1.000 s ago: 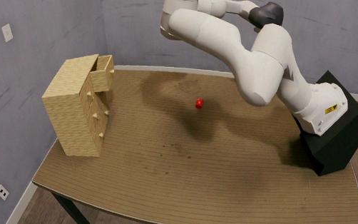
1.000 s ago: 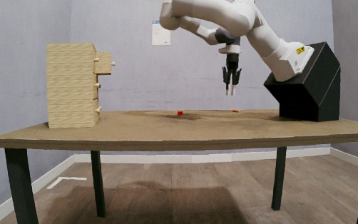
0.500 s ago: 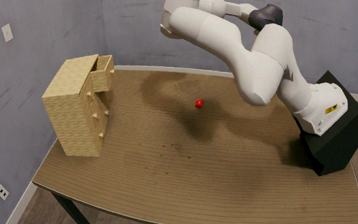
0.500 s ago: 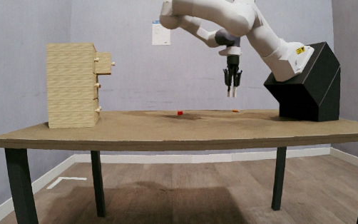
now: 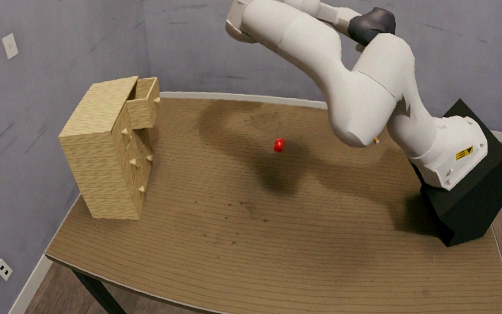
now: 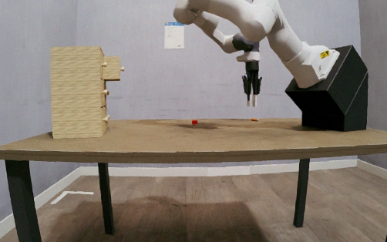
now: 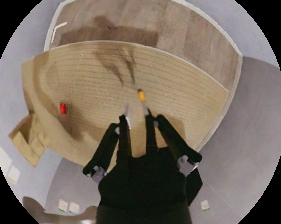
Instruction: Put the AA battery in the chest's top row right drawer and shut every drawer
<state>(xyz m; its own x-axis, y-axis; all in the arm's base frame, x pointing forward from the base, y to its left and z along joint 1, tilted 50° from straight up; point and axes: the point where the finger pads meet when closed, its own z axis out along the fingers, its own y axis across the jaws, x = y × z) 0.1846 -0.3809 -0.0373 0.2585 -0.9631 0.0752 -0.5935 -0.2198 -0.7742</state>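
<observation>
My hand is 20 mm past the AA battery and 110 mm above it. From my hand the other things lie so: small red block (320 mm ahead, 100 mm to the left, 100 mm below).
</observation>
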